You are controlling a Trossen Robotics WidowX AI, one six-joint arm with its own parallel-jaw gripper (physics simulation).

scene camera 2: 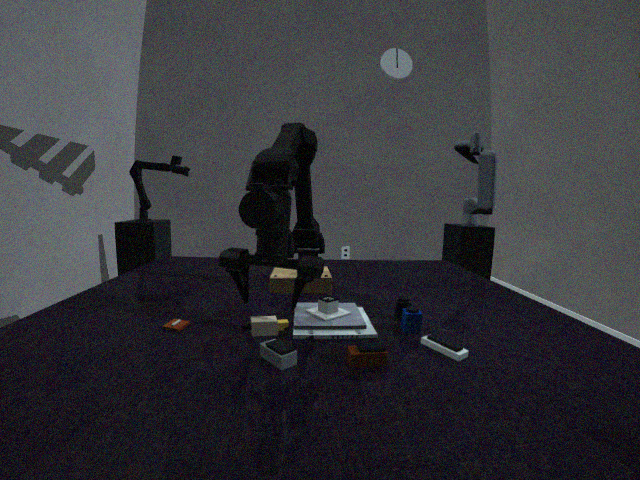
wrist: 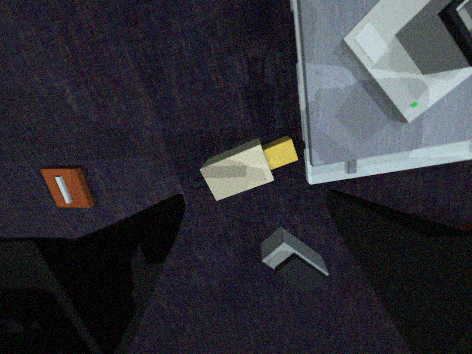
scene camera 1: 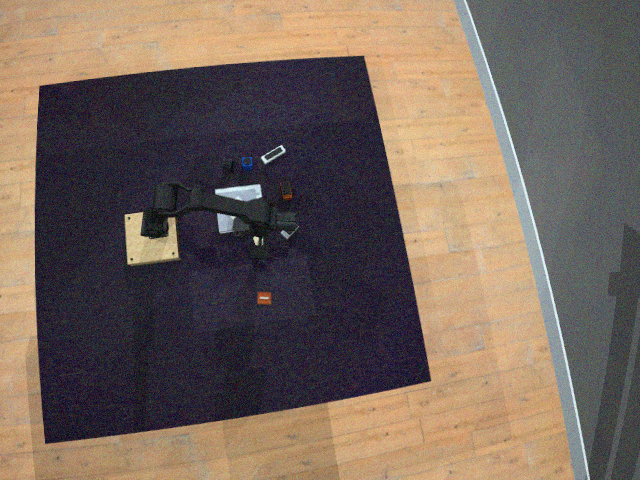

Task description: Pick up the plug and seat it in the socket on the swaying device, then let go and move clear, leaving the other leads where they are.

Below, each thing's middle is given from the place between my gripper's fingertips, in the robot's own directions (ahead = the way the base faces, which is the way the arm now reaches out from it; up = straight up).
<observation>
My gripper is now 40 mm above the cream plug (wrist: 249, 165), 10 mm to the left of it and 10 mm past it. The rest, counted from my hand: grey device (scene camera 2: 327, 319): 120 mm to the left, 50 mm behind, 30 mm below.
</observation>
